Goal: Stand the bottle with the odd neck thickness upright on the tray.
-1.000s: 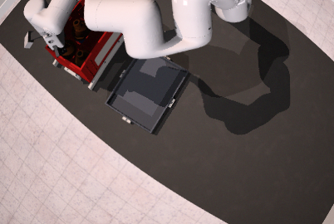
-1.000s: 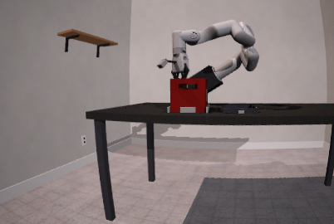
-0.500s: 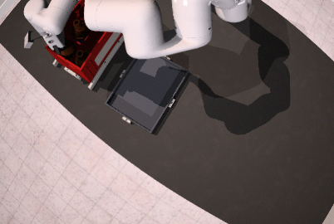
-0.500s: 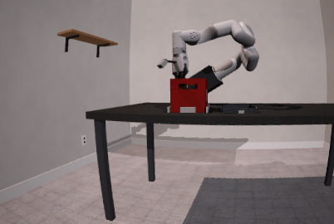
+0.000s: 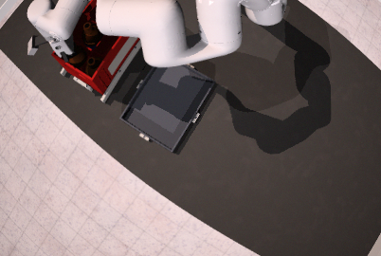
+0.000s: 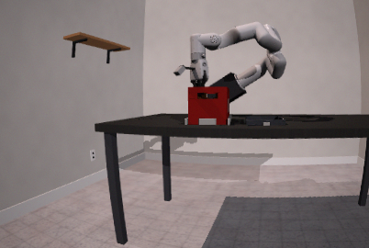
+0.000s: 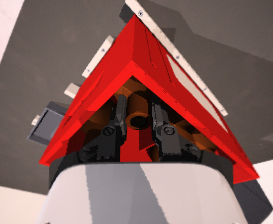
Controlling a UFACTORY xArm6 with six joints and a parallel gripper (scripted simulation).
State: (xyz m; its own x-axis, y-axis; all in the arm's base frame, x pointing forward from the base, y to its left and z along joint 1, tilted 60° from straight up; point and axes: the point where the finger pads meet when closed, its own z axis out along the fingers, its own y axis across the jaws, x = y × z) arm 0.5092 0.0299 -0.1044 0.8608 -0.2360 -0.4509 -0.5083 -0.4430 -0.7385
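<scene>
My hand is 100 mm past the red crate, 20 mm to the right of it and 70 mm above it. Round my hand: dark flat tray 120 mm behind, 310 mm to the left, 150 mm below.
</scene>
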